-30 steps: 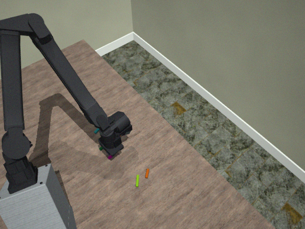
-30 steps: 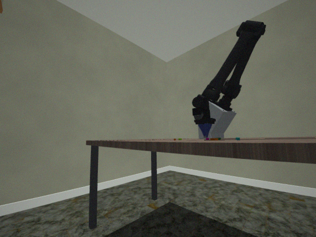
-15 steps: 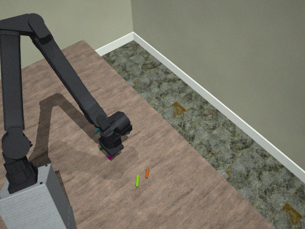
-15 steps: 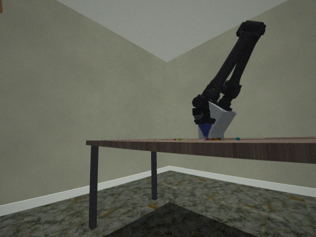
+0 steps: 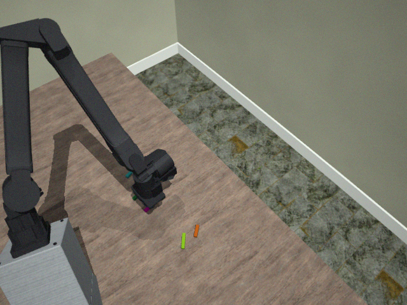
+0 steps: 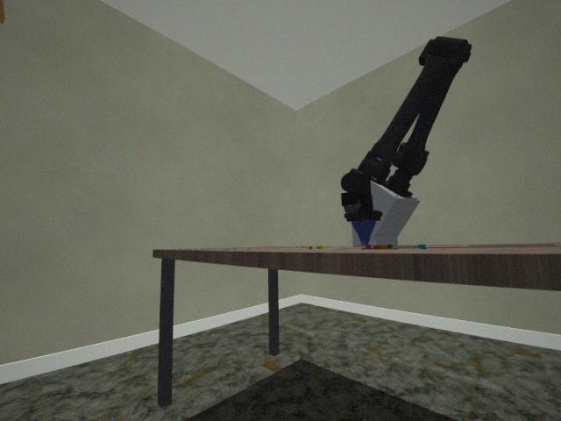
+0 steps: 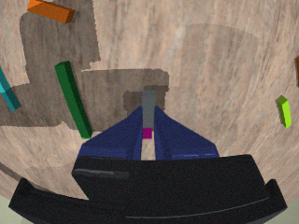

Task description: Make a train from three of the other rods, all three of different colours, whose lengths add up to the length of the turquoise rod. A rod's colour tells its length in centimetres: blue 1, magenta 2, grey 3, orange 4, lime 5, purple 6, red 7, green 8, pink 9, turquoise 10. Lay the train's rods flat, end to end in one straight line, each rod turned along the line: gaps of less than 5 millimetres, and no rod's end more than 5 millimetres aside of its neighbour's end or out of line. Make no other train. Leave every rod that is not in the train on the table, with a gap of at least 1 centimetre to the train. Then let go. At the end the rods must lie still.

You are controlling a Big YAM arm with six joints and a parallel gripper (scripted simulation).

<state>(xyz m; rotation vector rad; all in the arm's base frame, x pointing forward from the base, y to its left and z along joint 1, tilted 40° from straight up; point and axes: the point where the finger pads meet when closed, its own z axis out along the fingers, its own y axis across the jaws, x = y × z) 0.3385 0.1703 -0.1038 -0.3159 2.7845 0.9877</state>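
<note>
The magenta rod is 2 cm below my hand and 2 cm behind it. The rest, counted from my hand: lime rod: 16 cm to the right, 4 cm ahead, 2 cm below; grey rod: 1 cm below; green rod: 7 cm to the left, 2 cm below, 1 cm behind.
</note>
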